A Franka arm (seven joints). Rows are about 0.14 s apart.
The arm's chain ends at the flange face. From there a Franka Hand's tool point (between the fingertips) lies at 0.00 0.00 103.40 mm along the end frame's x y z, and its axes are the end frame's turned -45 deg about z.
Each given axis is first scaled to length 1.
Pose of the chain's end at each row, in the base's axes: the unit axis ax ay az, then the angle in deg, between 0 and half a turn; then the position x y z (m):
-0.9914 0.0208 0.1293 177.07 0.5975 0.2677 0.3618
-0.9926 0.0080 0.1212 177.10 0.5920 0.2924 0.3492
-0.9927 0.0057 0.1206 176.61 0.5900 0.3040 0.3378
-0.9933 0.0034 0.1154 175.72 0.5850 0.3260 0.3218
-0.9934 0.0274 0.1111 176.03 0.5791 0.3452 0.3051
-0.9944 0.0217 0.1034 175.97 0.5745 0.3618 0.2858
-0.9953 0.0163 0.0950 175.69 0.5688 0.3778 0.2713
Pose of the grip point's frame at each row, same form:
-0.9261 -0.3610 0.1099 171.62 0.5711 0.2735 0.2620
-0.9221 -0.3732 0.1025 172.00 0.5672 0.2978 0.2490
-0.9214 -0.3755 0.1003 171.57 0.5653 0.3102 0.2376
-0.9212 -0.3779 0.0925 170.98 0.5614 0.3337 0.2214
-0.9303 -0.3556 0.0896 171.46 0.5565 0.3529 0.2045
-0.9289 -0.3612 0.0822 171.74 0.5534 0.3695 0.1849
-0.9275 -0.3665 0.0735 171.85 0.5494 0.3859 0.1701

